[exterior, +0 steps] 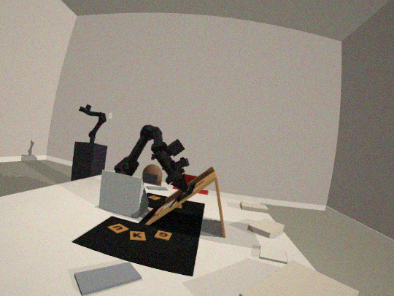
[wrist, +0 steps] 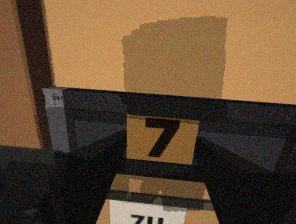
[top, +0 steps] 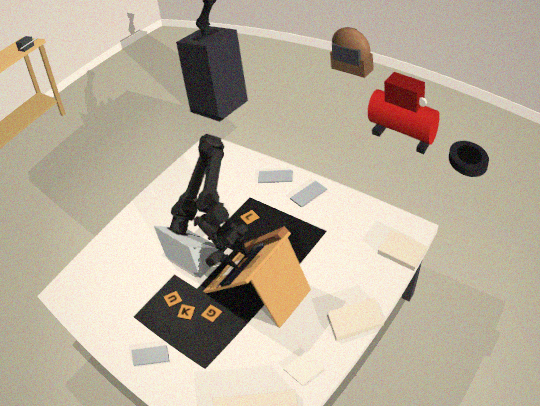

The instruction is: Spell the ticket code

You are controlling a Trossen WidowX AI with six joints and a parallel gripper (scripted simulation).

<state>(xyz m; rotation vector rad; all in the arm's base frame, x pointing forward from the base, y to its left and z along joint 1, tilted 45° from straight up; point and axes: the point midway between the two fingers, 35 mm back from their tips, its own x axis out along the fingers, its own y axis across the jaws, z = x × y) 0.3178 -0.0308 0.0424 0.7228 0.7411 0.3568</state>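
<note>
Right now the white ticket is 7 cm behind my gripper tip and 8 cm below it. The rest, counted from my gripper tip: black mat 14 cm behind, 15 cm below; then 7 tile right at my gripper tip; then g tile 4 cm behind, 18 cm to the right, 15 cm below.
</note>
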